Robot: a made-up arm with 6 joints. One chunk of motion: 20 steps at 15 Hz.
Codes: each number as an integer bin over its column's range. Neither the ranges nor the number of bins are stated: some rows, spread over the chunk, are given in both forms.
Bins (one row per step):
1: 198 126 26 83 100 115
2: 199 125 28 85 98 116
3: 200 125 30 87 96 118
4: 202 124 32 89 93 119
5: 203 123 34 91 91 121
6: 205 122 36 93 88 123
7: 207 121 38 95 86 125
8: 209 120 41 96 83 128
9: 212 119 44 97 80 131
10: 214 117 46 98 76 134
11: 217 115 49 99 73 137
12: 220 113 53 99 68 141
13: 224 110 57 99 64 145
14: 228 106 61 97 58 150
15: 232 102 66 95 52 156
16: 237 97 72 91 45 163
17: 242 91 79 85 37 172
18: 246 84 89 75 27 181
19: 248 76 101 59 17 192
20: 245 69 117 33 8 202
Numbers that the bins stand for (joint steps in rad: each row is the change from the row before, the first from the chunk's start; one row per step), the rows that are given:
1: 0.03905 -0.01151 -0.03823 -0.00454 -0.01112 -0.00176
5: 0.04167 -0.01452 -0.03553 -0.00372 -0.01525 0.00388
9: 0.04640 -0.01853 -0.03216 -0.00311 -0.02029 0.01329
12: 0.05061 -0.02456 -0.02913 -0.00291 -0.02580 0.02271
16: 0.05954 -0.04062 -0.02272 -0.00372 -0.03635 0.04341
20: 0.06375 -0.06873 -0.00754 -0.00964 -0.05333 0.08012
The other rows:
2: 0.03957 -0.01251 -0.03756 -0.00433 -0.01204 -0.00082
3: 0.04010 -0.01251 -0.03688 -0.00413 -0.01295 0.00106
4: 0.04115 -0.01351 -0.03621 -0.00393 -0.01433 0.00200
6: 0.04273 -0.01552 -0.03486 -0.00352 -0.01662 0.00576
7: 0.04378 -0.01653 -0.03418 -0.00331 -0.01754 0.00765
8: 0.04483 -0.01753 -0.03317 -0.00321 -0.01892 0.01047
10: 0.04745 -0.02054 -0.03149 -0.00301 -0.02213 0.01612
11: 0.04903 -0.02255 -0.03047 -0.00291 -0.02351 0.01894
13: 0.05271 -0.02757 -0.02778 -0.00291 -0.02764 0.02647
14: 0.05481 -0.03158 -0.02643 -0.00311 -0.03039 0.03118
15: 0.05691 -0.03560 -0.02474 -0.00331 -0.03314 0.03682
17: 0.06217 -0.04664 -0.02036 -0.00433 -0.04002 0.05188
18: 0.06427 -0.05367 -0.01698 -0.00535 -0.04461 0.06035
19: 0.06532 -0.06170 -0.01294 -0.00698 -0.04920 0.07071

